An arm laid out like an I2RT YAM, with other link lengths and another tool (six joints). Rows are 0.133 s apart.
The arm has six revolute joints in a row. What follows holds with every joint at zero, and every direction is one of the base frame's.
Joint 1 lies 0.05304 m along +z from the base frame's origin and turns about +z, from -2.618 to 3.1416 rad.
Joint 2 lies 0.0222 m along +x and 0.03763 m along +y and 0.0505 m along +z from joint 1 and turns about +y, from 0 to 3.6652 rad.
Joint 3 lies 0.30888 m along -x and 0.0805 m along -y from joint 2 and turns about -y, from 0 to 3.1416 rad.
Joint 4 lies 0.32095 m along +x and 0.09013 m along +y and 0.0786 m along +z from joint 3 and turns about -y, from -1.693 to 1.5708 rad.
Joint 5 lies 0.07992 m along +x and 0.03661 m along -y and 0.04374 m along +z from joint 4 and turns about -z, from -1.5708 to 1.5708 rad.
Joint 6 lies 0.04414 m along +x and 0.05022 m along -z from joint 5 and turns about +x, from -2.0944 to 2.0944 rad.
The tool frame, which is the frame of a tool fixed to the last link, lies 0.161 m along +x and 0.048 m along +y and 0.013 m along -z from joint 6; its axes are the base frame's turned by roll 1.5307, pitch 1.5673 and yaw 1.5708 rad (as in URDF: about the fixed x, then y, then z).
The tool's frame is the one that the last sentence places.
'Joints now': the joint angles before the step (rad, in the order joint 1, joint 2, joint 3, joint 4, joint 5, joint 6). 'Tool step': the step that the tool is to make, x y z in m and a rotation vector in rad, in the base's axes. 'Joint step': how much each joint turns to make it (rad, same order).
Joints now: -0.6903 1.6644 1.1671 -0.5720 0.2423 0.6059
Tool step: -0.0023 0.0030 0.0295 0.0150 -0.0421 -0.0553
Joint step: 0.0016 -0.0442 0.0356 -0.0736 -0.0061 0.0704
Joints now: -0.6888 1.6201 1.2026 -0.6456 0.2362 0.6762
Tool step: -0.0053 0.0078 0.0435 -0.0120 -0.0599 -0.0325
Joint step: 0.0047 -0.0828 0.0247 -0.0646 -0.0060 0.0479
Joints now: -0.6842 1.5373 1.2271 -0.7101 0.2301 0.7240
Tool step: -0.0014 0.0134 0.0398 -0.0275 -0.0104 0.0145
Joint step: 0.0276 -0.0508 0.0595 -0.0858 0.0197 0.0031
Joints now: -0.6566 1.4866 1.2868 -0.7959 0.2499 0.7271
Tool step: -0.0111 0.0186 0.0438 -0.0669 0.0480 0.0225
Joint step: 0.0535 -0.0507 0.0828 -0.1271 0.0859 -0.0199
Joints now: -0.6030 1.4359 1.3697 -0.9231 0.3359 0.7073
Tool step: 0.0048 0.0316 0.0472 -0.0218 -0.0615 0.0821
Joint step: 0.0461 -0.0658 0.0567 -0.0523 -0.0335 -0.0216
